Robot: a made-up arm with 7 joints. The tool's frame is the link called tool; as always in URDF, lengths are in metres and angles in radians.
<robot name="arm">
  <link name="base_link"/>
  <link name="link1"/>
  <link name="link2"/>
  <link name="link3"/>
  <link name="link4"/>
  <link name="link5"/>
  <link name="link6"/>
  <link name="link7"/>
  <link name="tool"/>
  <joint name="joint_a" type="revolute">
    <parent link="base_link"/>
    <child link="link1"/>
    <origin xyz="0.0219 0.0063 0.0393" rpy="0 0 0"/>
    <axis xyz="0 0.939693 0.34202"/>
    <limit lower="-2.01" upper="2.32"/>
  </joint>
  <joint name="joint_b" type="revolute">
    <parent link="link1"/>
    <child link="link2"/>
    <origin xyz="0.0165 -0.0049 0.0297" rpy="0 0 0"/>
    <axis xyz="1 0 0"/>
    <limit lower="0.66" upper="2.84"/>
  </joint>
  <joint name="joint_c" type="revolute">
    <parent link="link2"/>
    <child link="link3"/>
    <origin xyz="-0.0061 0.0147 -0.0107" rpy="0 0 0"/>
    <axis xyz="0 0 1"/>
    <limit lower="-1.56" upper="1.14"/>
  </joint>
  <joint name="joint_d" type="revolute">
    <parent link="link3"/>
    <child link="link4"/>
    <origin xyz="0.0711 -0.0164 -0.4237" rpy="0 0 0"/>
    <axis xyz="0 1 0"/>
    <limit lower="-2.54" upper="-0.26"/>
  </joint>
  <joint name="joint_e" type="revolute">
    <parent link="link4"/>
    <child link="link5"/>
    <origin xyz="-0.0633 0.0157 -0.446" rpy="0 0 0"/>
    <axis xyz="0 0 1"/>
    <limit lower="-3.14" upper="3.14"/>
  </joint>
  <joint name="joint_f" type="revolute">
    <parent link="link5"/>
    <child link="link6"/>
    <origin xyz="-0.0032 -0.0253 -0.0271" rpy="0 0 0"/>
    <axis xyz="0 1 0"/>
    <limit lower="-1" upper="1.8"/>
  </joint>
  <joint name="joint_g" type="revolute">
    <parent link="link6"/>
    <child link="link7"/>
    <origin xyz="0.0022 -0.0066 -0.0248" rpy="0 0 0"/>
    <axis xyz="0 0 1"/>
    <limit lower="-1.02" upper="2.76"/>
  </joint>
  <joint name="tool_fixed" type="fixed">
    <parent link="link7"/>
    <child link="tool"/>
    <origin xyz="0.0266 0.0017 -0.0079" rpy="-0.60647 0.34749 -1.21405"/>
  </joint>
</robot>
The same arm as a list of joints. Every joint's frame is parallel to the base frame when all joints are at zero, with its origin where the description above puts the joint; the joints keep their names.
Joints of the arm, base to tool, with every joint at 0 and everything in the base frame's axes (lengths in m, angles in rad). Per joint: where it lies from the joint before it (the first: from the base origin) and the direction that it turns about. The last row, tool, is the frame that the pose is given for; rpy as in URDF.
joint_a: offset 0.0219 0.0063 0.0393 axis 0 0.9397 0.342
joint_b: offset 0.0165 -0.0049 0.0297 axis 1 0 0
joint_c: offset -0.0061 0.0147 -0.0107 axis 0 0 1
joint_d: offset 0.0711 -0.0164 -0.4237 axis 0 1 0
joint_e: offset -0.0633 0.0157 -0.446 axis 0 0 1
joint_f: offset -0.0032 -0.0253 -0.0271 axis 0 1 0
joint_g: offset 0.0022 -0.0066 -0.0248 axis 0 0 1
tool: offset 0.0266 0.0017 -0.0079 rpy -0.6065 0.3475 -1.2141
Joint limits (rad, base to tool): -2.01..2.32 0.66..2.84 -1.56..1.14 -2.54..-0.26 -3.14..3.14 -1..1.8 -1.02..2.76

